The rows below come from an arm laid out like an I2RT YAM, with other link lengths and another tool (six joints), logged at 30 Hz.
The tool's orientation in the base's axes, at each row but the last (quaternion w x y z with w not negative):
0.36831, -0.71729, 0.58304, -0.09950
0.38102, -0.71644, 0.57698, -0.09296
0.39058, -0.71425, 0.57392, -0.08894
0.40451, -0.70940, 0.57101, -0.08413
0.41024, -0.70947, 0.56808, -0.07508
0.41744, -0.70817, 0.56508, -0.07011
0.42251, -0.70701, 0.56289, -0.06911
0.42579, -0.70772, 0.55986, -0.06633
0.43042, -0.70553, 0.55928, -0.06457
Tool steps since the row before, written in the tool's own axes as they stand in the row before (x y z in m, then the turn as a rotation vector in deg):
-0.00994, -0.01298, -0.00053, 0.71, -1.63, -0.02
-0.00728, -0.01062, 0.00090, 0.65, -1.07, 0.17
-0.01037, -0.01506, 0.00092, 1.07, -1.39, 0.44
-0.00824, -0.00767, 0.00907, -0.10, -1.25, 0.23
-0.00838, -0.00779, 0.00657, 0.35, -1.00, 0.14
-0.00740, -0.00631, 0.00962, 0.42, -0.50, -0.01
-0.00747, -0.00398, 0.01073, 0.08, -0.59, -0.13
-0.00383, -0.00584, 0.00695, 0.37, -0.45, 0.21
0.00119, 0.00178, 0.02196, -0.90, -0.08, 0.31
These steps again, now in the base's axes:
0.00662, 0.00946, 0.01159, 1.45, -0.57, 0.86
0.00624, 0.00739, 0.00855, 1.11, -0.46, 0.38
0.00846, 0.01019, 0.01265, 1.64, -0.70, 0.27
0.00821, 0.01173, 0.00199, 1.03, 0.22, 0.72
0.00668, 0.01068, 0.00393, 0.94, -0.22, 0.45
0.00757, 0.01136, 0.00081, 0.51, -0.36, 0.19
0.00642, 0.01199, -0.00129, 0.39, -0.13, 0.45
0.00687, 0.00699, 0.00105, 0.59, -0.20, 0.03
0.01170, 0.01074, -0.01531, -0.09, 0.93, 0.21

